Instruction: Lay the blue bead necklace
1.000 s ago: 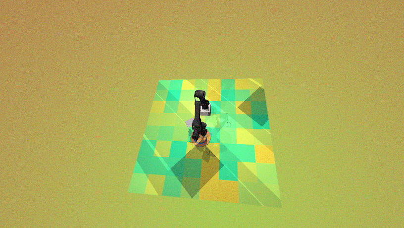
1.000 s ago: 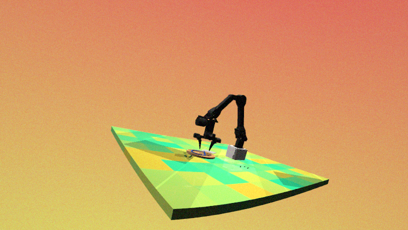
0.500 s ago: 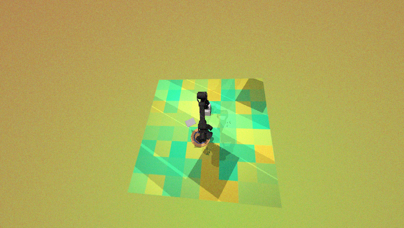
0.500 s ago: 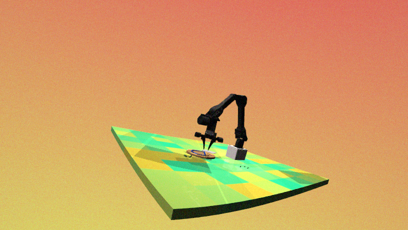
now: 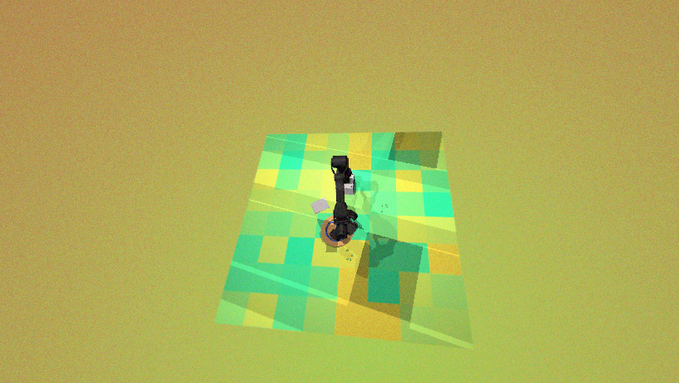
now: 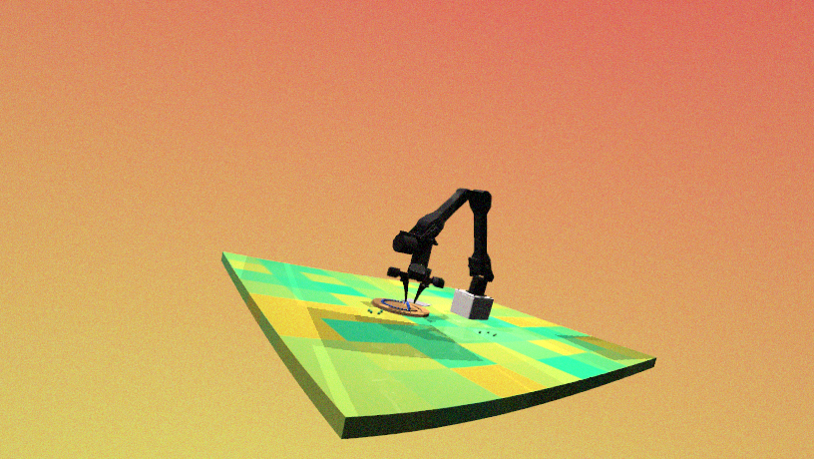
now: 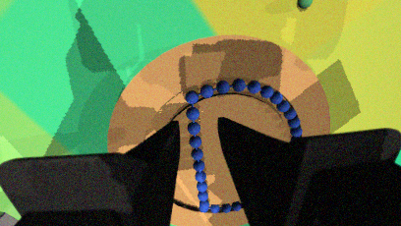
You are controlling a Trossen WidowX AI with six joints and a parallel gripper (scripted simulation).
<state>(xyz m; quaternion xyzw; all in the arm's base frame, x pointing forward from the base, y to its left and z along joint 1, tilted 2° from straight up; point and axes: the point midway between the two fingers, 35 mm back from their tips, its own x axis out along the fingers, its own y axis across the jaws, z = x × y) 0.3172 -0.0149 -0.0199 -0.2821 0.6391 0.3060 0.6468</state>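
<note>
My gripper tip is now 10 mm past the round bead board, 50 mm to the left of it and 30 mm above it. The rest, counted from my gripper tip: flat grey piece 190 mm behind, 160 mm to the right, 40 mm below.
</note>
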